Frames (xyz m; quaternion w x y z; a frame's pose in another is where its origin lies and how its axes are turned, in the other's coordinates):
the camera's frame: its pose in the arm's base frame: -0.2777 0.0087 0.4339 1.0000 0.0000 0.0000 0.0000
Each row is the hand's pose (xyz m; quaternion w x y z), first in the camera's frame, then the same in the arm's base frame.
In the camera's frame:
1: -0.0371 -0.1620 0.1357 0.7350 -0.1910 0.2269 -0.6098
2: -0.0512 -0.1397 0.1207 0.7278 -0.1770 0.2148 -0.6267
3: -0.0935 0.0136 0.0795 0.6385 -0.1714 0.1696 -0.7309
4: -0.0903 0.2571 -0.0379 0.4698 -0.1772 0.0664 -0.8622
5: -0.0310 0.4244 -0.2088 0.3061 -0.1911 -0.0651 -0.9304
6: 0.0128 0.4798 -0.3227 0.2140 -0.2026 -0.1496 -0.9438
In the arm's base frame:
1: -0.3148 -0.1533 0.5696 0.7350 -0.1910 0.2269 -0.6098
2: -0.3289 -0.1310 0.5546 0.7278 -0.1770 0.2148 -0.6267
3: -0.3712 0.0223 0.5134 0.6385 -0.1714 0.1696 -0.7309
4: -0.3680 0.2658 0.3960 0.4698 -0.1772 0.0664 -0.8622
5: -0.3087 0.4331 0.2251 0.3061 -0.1911 -0.0651 -0.9304
6: -0.2649 0.4885 0.1112 0.2140 -0.2026 -0.1496 -0.9438

